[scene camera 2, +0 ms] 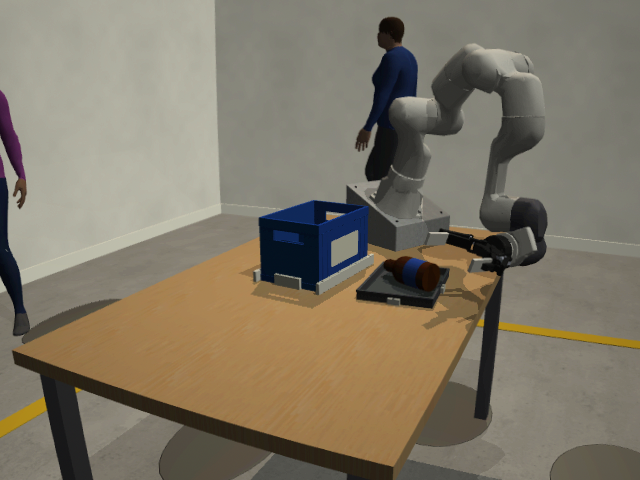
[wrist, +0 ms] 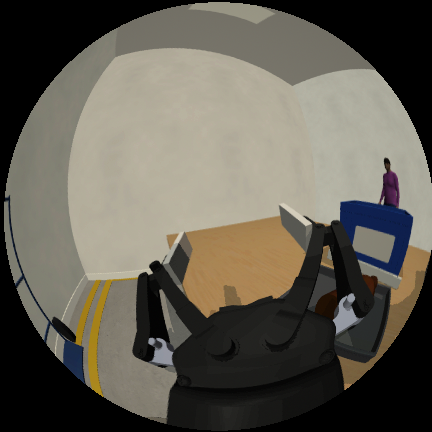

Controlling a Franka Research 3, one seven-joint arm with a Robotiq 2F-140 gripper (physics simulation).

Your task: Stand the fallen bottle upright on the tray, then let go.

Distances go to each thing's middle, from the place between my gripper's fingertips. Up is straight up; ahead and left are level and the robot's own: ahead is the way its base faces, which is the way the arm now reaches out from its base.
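There's the brown bottle [scene camera 2: 420, 274], and it's 12 cm to the right of my hand, 17 cm behind it and 11 cm lower than it.
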